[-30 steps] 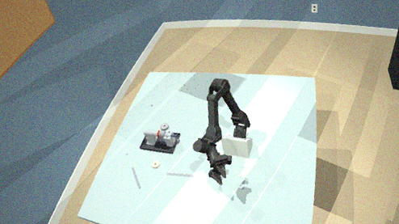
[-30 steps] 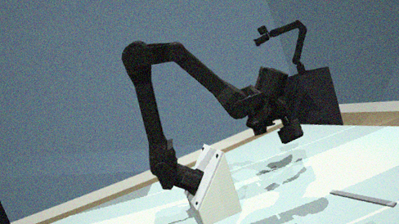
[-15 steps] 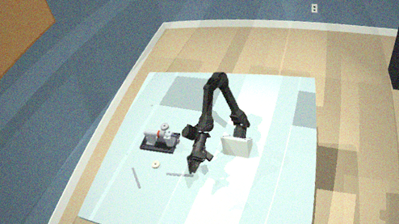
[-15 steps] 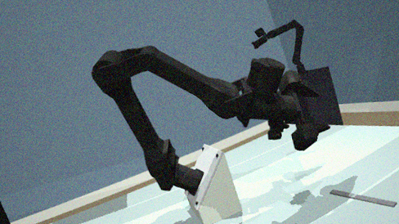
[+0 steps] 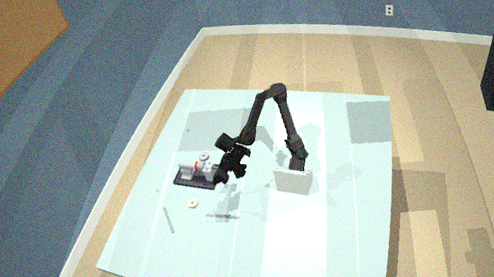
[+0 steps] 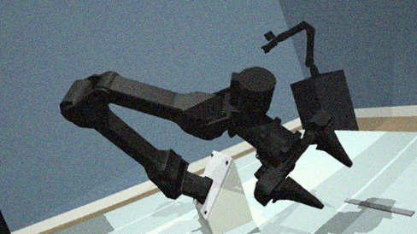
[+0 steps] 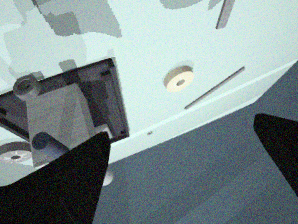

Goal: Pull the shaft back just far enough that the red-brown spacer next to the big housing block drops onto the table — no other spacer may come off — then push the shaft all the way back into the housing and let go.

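Right now the shaft is 120 mm ahead of my gripper tip, 90 mm to the right of it and 40 mm below it. Also, from my gripper tip: fixture: 170 mm ahead, 80 mm to the right, 70 mm below; red-brown spacer: 140 mm ahead, 90 mm to the right, 40 mm below; cream washer: 120 mm ahead, 90 mm to the left, 110 mm below.
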